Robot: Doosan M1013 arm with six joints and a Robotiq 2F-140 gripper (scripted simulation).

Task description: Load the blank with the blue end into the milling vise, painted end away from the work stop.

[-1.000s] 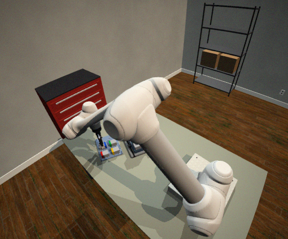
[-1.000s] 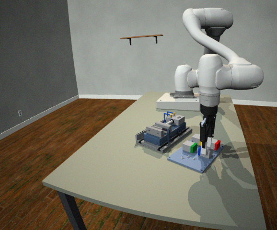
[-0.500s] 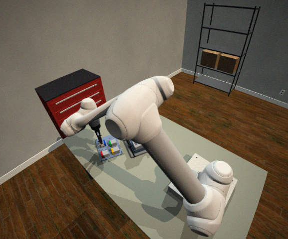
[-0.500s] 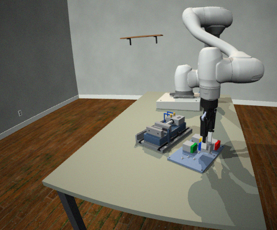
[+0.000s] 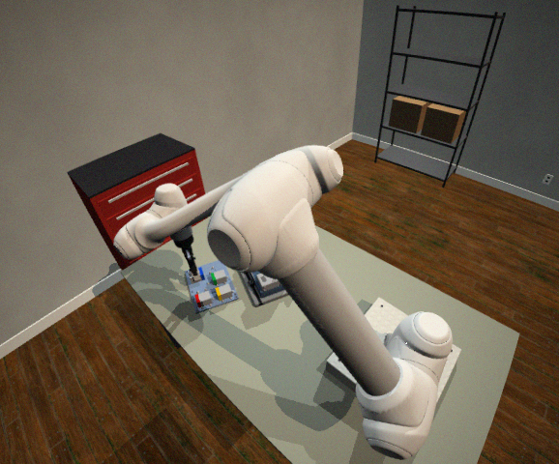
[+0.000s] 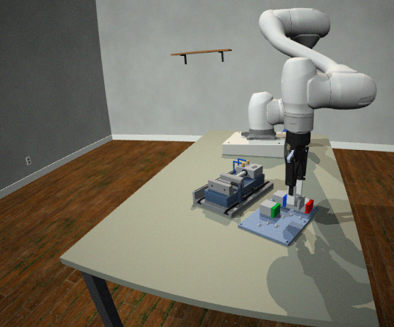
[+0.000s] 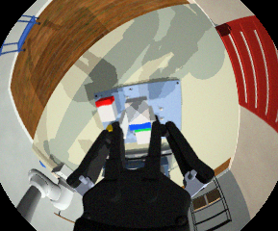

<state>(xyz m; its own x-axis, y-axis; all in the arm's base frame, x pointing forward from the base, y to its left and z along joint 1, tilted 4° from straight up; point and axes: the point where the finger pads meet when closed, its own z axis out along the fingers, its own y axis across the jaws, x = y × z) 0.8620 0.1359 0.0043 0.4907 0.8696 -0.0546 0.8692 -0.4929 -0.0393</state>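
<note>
The infeed plate is 2 cm behind my hand, 4 cm to the right of it and 11 cm below it. Also, from my hand: green-ended blank: 4 cm behind, 8 cm to the right, 9 cm below; then blue-ended blank: 3 cm below; then red-ended blank: 8 cm behind, 5 cm to the left, 9 cm below.
</note>
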